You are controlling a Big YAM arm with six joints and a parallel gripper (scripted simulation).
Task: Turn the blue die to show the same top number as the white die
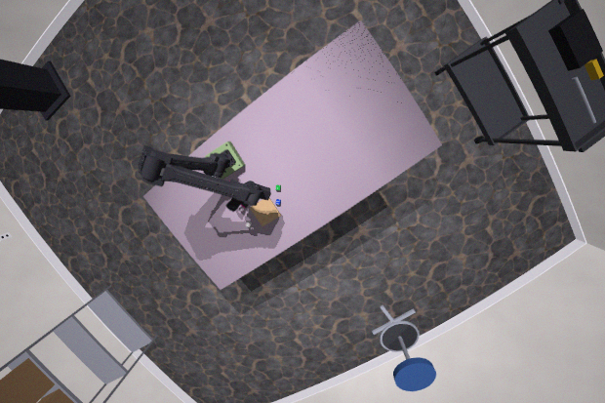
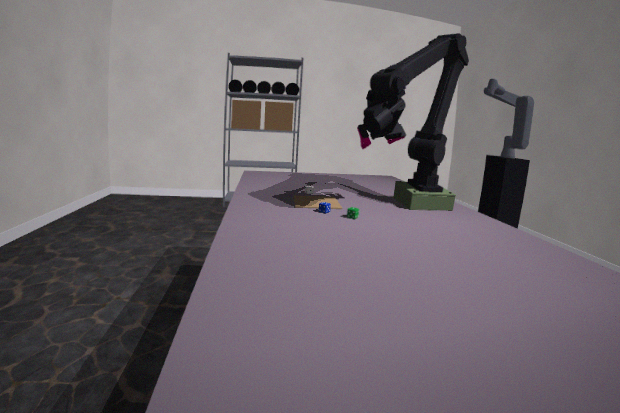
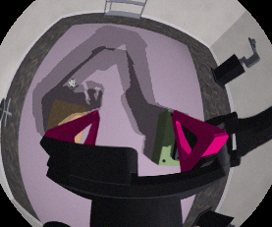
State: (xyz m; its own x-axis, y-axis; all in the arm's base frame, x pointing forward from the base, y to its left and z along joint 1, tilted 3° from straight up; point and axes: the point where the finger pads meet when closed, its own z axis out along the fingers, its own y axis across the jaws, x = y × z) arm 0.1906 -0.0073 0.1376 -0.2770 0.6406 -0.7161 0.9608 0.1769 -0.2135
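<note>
The blue die is 170 mm ahead of my hand, 120 mm to the left of it and 180 mm below it. Round my hand: white die: 200 mm ahead, 110 mm to the right, 180 mm below; tan mat: 180 mm ahead, 20 mm to the left, 200 mm below; green die: 100 mm ahead, 170 mm to the left, 180 mm below.
</note>
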